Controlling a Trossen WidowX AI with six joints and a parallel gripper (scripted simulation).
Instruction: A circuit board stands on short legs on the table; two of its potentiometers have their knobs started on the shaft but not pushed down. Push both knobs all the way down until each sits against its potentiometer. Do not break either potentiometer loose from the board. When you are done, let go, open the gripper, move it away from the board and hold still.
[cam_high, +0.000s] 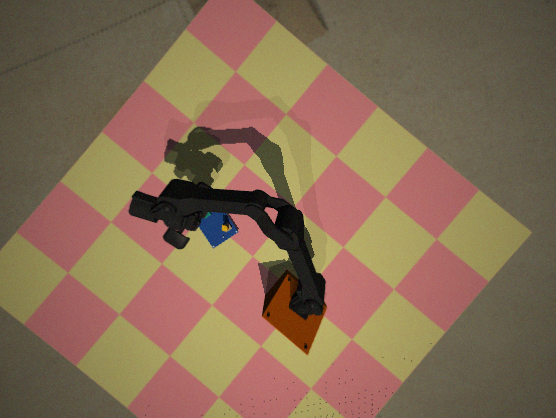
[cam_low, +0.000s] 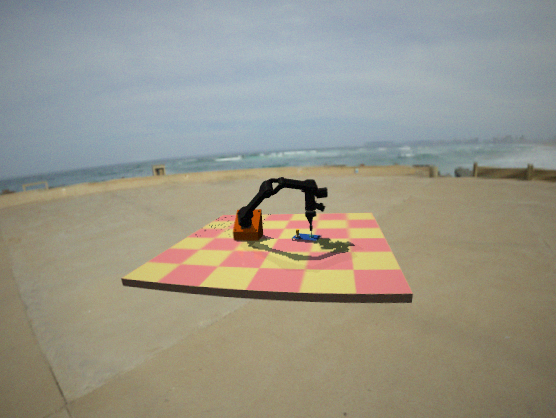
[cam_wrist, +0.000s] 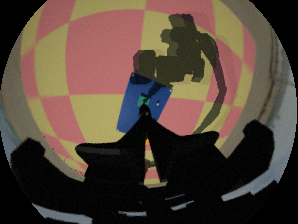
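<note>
Now: gripper tip 2 cm above the dark knob. Round my gripper tip: yellow knob (8 cm behind, 1 cm to the right, 4 cm below).
</note>
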